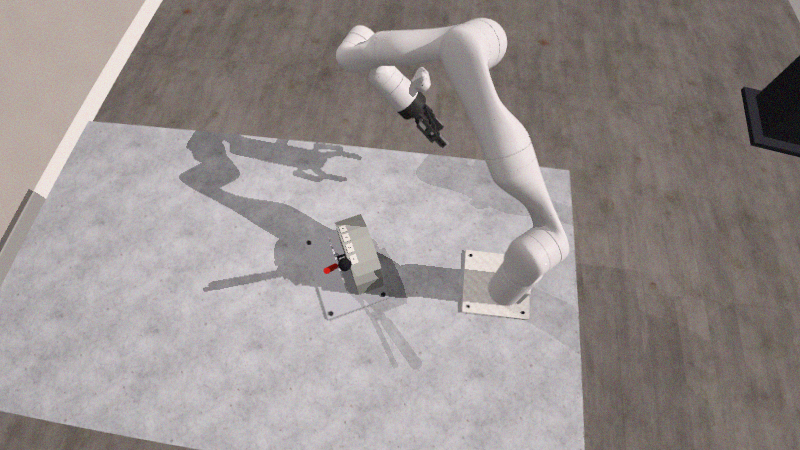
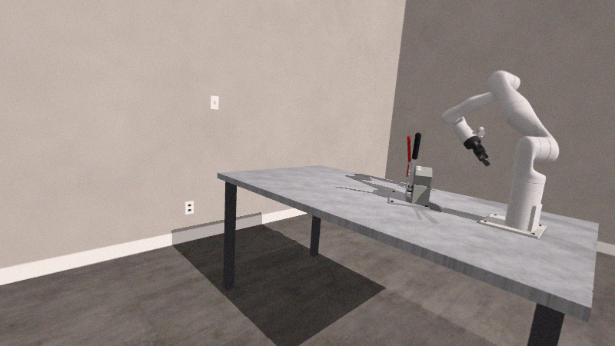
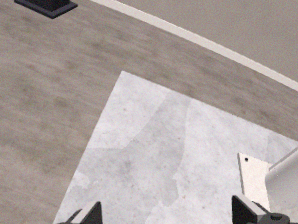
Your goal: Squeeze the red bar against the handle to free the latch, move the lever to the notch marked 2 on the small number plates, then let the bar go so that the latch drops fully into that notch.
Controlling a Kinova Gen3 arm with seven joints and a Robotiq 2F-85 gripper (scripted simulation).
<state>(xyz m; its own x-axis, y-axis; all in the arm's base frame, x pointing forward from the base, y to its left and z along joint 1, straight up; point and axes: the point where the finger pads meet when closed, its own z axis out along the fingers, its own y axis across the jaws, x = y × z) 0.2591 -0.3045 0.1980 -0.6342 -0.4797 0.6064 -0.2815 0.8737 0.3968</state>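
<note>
The red bar lies 41 cm to the left of my hand, 16 cm ahead of it and 2 cm below it.
</note>
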